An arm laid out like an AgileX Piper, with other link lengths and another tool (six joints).
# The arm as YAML. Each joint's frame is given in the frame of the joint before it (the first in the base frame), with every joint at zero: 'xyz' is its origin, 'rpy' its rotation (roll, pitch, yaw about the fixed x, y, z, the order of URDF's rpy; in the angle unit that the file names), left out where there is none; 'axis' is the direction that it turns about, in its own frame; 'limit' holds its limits. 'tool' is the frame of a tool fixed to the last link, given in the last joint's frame.
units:
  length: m
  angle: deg
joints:
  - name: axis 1
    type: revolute
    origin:
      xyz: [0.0, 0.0, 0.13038]
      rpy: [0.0, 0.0, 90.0]
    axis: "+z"
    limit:
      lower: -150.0
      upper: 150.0
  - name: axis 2
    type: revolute
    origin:
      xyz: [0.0, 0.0, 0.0]
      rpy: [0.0, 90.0, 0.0]
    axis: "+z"
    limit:
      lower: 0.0
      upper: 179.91
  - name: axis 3
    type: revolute
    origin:
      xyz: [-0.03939, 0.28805, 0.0]
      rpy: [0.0, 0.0, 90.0]
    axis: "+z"
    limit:
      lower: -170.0
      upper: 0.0
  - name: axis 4
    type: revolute
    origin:
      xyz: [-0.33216, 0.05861, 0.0]
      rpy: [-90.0, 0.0, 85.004]
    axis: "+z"
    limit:
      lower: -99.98
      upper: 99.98
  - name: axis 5
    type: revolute
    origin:
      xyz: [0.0, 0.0, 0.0]
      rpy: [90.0, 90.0, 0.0]
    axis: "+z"
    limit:
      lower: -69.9
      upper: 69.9
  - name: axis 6
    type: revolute
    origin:
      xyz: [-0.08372, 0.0, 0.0]
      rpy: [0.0, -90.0, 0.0]
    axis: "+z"
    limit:
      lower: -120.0
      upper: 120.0
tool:
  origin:
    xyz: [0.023, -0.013, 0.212]
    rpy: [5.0, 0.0, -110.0]
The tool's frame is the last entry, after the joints.
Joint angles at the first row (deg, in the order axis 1, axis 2, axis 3, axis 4, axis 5, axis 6):
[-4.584 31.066 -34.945 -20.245 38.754 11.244]
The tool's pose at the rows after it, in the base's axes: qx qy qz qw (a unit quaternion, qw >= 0); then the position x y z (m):
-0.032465 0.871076 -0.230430 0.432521 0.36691 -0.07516 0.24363
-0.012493 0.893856 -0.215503 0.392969 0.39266 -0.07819 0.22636
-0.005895 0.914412 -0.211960 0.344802 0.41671 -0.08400 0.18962
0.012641 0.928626 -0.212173 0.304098 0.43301 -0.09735 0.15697
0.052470 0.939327 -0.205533 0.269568 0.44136 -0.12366 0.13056
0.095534 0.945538 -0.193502 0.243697 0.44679 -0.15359 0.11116
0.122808 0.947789 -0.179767 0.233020 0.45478 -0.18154 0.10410
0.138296 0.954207 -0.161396 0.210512 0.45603 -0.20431 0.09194
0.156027 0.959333 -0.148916 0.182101 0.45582 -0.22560 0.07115
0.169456 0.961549 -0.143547 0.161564 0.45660 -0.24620 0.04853
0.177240 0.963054 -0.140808 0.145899 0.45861 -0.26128 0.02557
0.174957 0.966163 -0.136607 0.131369 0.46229 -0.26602 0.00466
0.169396 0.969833 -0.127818 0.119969 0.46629 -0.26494 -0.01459
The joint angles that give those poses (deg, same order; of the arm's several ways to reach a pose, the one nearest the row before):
[-4.586 41.010 -43.303 -19.515 43.768 16.091]
[-4.583 50.614 -48.568 -19.518 45.100 19.363]
[-4.583 60.304 -51.835 -20.715 45.087 21.976]
[-5.710 68.245 -54.646 -21.763 45.087 24.621]
[-9.614 74.703 -57.525 -20.251 45.088 25.468]
[-14.415 80.212 -60.756 -17.279 45.087 24.674]
[-19.070 84.705 -64.750 -13.203 45.086 21.217]
[-23.226 89.394 -68.995 -8.713 46.960 16.460]
[-26.179 94.749 -72.851 -6.767 48.729 14.622]
[-28.424 99.669 -75.738 -6.167 48.968 13.769]
[-29.773 104.054 -77.938 -6.167 48.508 13.482]
[-30.015 107.823 -79.861 -6.167 48.406 13.074]
[-30.015 111.013 -81.350 -5.397 48.281 12.080]

